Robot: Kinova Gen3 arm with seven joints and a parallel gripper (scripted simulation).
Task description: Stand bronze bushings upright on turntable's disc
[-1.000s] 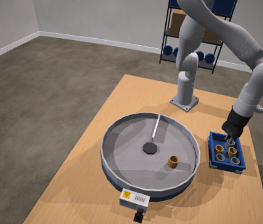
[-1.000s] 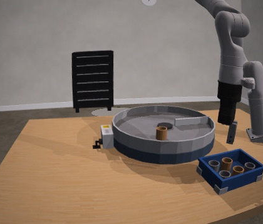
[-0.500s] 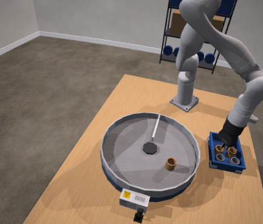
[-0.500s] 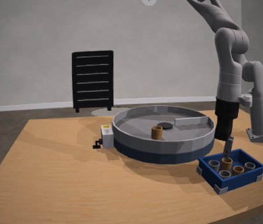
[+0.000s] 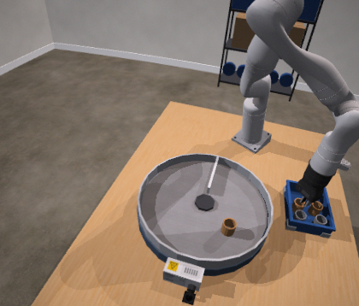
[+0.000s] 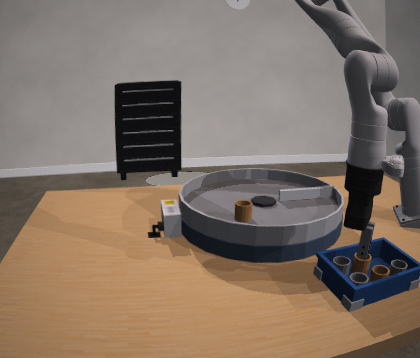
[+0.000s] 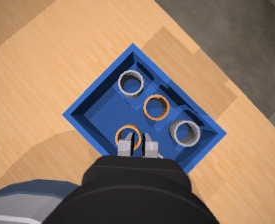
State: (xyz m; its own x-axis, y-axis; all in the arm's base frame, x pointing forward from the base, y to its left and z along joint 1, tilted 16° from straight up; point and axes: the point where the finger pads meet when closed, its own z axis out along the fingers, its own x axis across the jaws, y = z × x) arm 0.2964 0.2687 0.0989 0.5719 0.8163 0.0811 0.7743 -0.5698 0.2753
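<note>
Right now my hand is 50 mm above the blue crate, 20 mm to the right of it and 20 mm past it. Also, from my hand: grey turntable disc 300 mm to the right, 150 mm ahead, 20 mm below.
</note>
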